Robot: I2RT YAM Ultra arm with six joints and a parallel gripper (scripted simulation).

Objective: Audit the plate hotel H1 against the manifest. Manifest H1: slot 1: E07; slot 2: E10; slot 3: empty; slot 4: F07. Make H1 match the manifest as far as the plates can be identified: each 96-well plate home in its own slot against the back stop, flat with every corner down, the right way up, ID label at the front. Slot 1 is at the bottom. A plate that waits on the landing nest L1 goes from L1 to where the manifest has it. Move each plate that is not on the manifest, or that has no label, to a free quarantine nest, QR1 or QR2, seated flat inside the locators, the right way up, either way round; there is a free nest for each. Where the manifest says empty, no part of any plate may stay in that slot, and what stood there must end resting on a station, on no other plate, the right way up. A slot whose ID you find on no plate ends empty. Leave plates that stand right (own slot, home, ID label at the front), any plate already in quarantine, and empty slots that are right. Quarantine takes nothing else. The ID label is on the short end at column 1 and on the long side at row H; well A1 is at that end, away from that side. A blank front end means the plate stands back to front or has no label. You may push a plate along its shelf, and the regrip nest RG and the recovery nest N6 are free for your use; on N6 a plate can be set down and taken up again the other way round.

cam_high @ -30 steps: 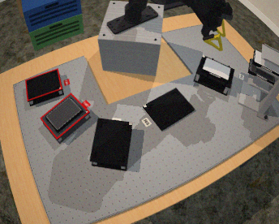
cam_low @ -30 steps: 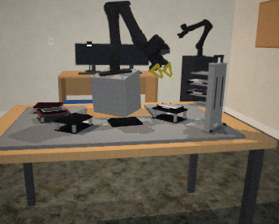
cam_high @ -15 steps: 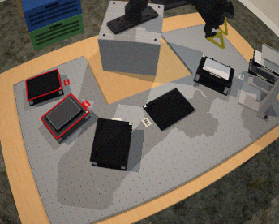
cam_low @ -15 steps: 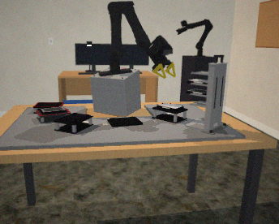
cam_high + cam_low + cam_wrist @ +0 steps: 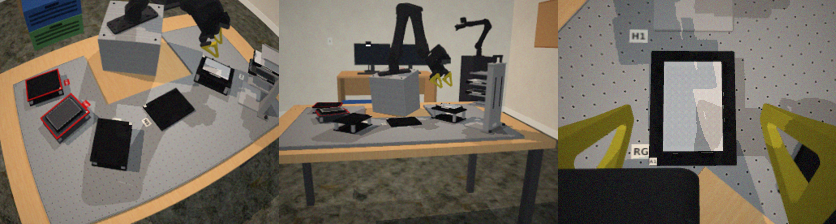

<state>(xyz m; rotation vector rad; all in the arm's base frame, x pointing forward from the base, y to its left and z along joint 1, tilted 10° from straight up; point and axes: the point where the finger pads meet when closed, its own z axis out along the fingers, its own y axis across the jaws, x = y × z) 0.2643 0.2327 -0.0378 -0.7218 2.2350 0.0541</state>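
Now: hand 130 mm above the A1 mark, 70 mm past it and 20 mm to the right of it. The rest, counted from my hand: pale grey 96-well plate: 180 mm ahead, 110 mm to the left, 40 mm above; black regrip nest RG: 130 mm below, 20 mm to the left, 20 mm ahead; RG tag: 190 mm below, 90 mm behind, 60 mm to the left.
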